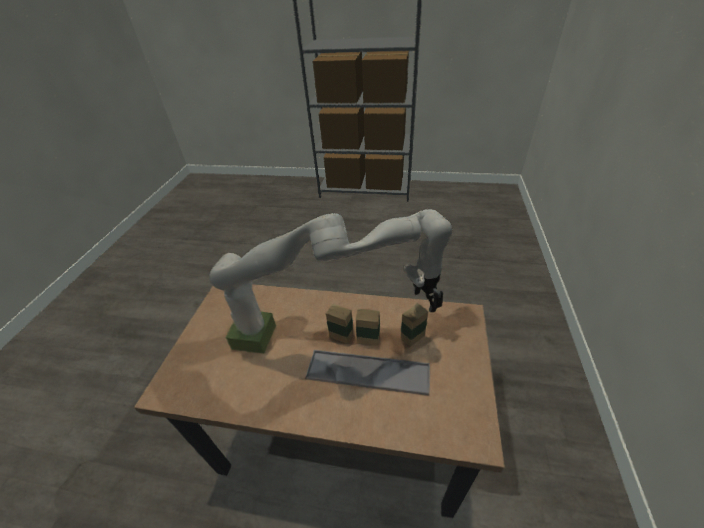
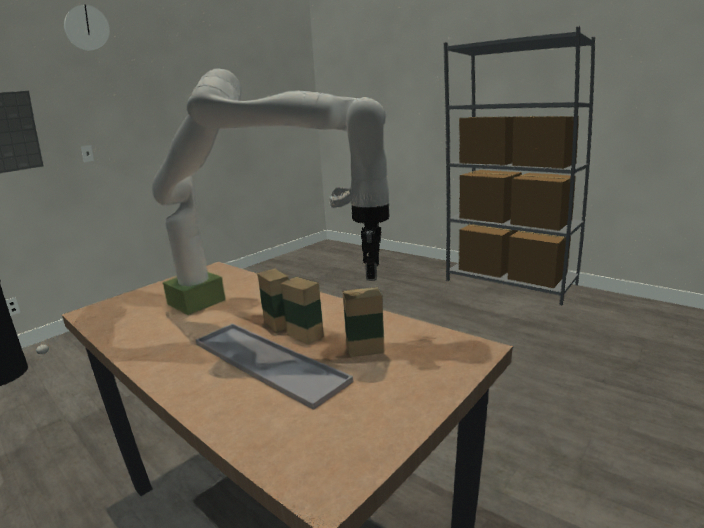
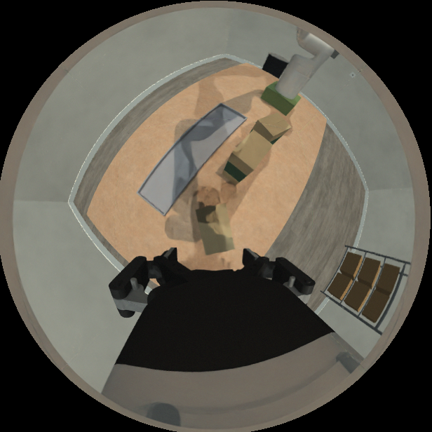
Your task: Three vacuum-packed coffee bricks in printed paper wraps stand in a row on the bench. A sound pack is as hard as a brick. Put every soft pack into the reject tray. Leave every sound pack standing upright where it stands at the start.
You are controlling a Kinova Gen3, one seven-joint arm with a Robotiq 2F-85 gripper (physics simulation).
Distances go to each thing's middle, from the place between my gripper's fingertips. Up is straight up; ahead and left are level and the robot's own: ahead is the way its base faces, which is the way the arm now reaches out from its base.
My hand is 17 cm past the grey reject tray [image 2: 299, 376], 19 cm to the left of it and 20 cm above it.
